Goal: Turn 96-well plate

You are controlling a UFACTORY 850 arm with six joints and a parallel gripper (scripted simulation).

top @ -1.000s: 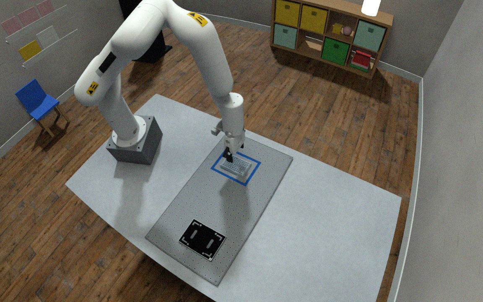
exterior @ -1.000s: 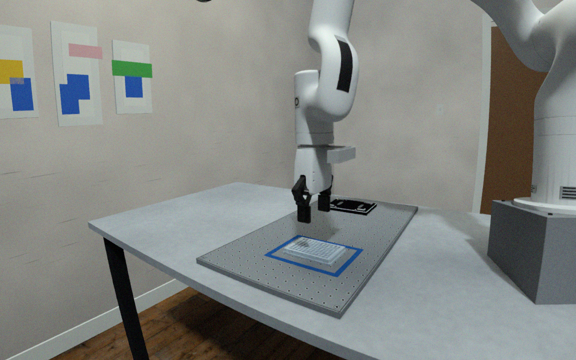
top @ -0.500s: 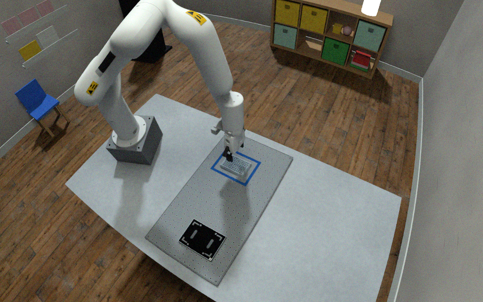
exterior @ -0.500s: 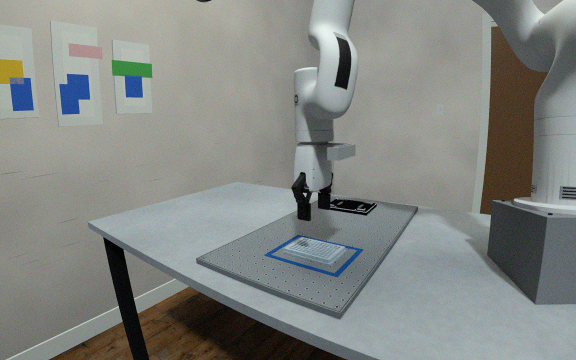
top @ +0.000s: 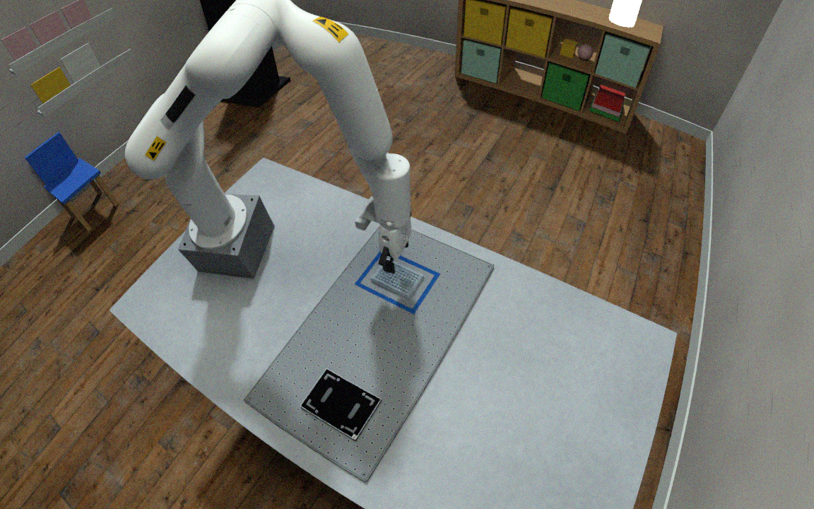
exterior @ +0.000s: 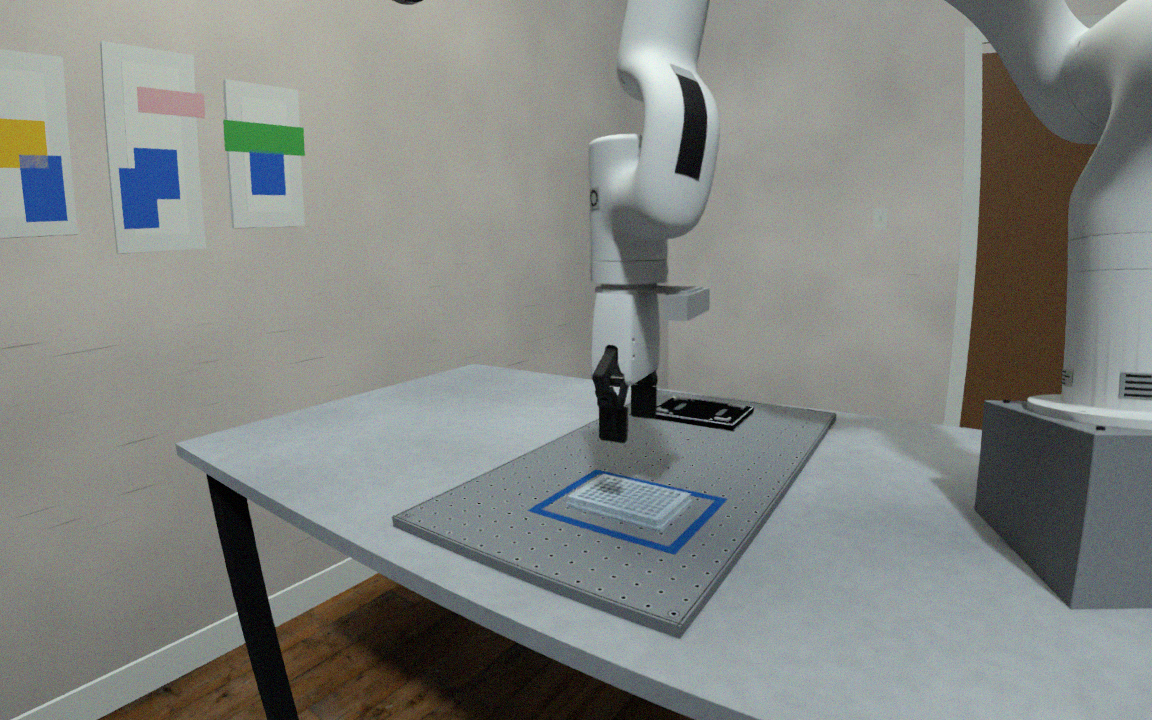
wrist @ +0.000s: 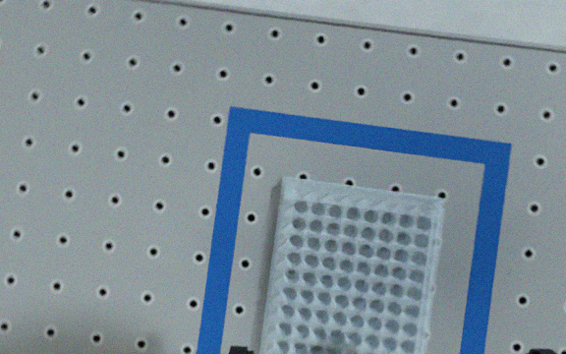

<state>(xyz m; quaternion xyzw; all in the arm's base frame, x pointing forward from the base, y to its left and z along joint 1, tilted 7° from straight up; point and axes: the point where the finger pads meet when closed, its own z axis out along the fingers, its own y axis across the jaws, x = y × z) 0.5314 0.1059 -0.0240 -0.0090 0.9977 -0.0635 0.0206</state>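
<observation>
The 96-well plate lies 10 cm below my hand. The rest, counted from my hand: black plate nest N1: 2 cm ahead, 39 cm to the right, 10 cm below.
</observation>
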